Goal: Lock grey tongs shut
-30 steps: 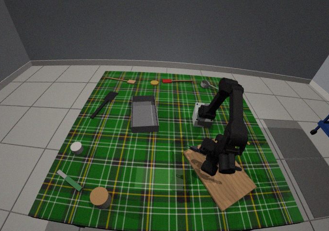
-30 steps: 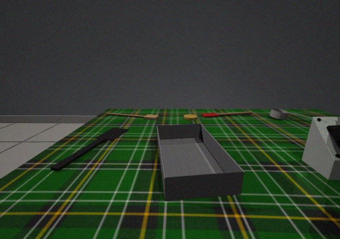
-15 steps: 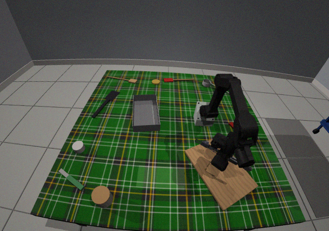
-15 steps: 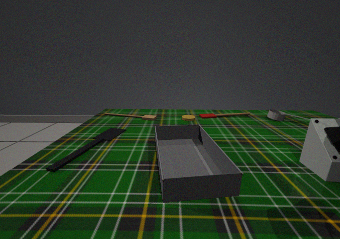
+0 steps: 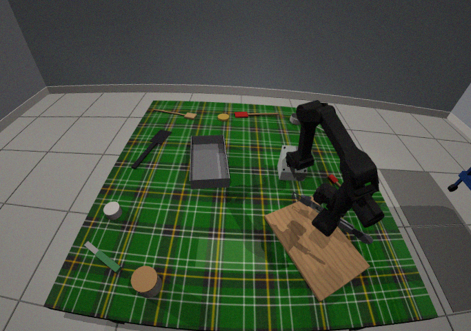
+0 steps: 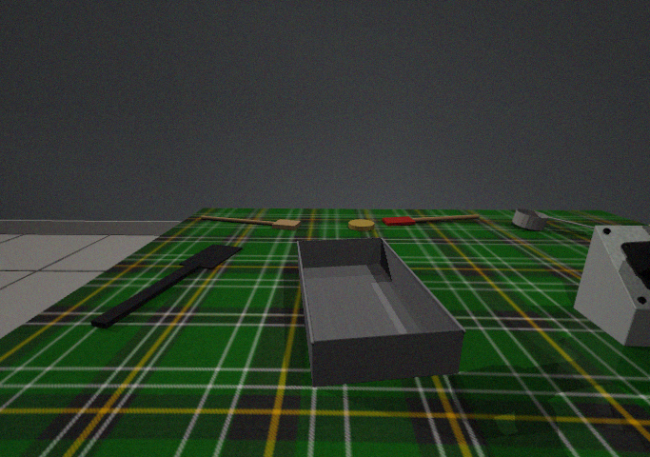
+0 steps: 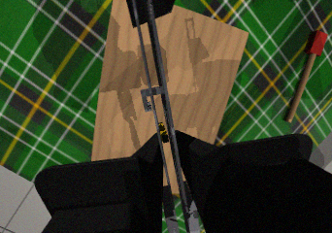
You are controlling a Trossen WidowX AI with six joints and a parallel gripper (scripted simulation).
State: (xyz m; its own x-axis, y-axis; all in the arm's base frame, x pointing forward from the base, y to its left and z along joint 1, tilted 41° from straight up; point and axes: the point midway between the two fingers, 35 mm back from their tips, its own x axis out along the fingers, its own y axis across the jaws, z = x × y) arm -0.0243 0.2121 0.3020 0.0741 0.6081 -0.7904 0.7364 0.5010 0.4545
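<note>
Now: the wooden board 14 cm below my gripper tip and 1 cm behind it. The rest, counted from my gripper tip: grey roasting tin 41 cm to the right, 40 cm ahead, 12 cm below; cork-lidded jar 56 cm ahead, 15 cm to the left, 11 cm below; green-handled tool 76 cm ahead, 14 cm below, 6 cm to the left.
</note>
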